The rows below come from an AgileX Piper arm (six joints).
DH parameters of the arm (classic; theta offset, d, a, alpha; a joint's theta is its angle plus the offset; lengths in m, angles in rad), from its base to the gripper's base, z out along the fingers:
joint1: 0 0.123 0 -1.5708
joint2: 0.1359 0 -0.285 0
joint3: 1.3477 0 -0.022 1.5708
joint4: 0 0.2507 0 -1.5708
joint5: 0 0 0 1.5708
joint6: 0 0.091 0 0
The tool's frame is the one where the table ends.
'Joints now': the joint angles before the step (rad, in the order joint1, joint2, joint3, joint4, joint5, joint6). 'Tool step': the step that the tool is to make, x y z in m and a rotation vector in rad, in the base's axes. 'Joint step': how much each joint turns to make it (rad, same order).
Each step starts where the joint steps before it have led.
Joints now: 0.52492, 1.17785, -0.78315, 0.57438, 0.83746, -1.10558
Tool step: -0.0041, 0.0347, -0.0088, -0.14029, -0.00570, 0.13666
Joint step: 0.18398, 0.10357, -0.07024, -0.18016, 0.00002, 0.12476
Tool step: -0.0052, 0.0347, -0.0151, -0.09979, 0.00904, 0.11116
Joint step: 0.13908, 0.11852, -0.05970, -0.09743, -0.00007, 0.07050
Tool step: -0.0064, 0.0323, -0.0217, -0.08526, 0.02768, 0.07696
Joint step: 0.10477, 0.12768, -0.05255, -0.05210, -0.00172, 0.05299
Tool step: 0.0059, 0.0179, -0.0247, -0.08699, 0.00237, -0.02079
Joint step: 0.03611, 0.11432, -0.03745, -0.07806, -0.01848, 0.09574
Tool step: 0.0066, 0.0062, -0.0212, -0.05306, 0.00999, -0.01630
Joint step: 0.00005, 0.07653, -0.00928, -0.02960, -0.02104, 0.03075
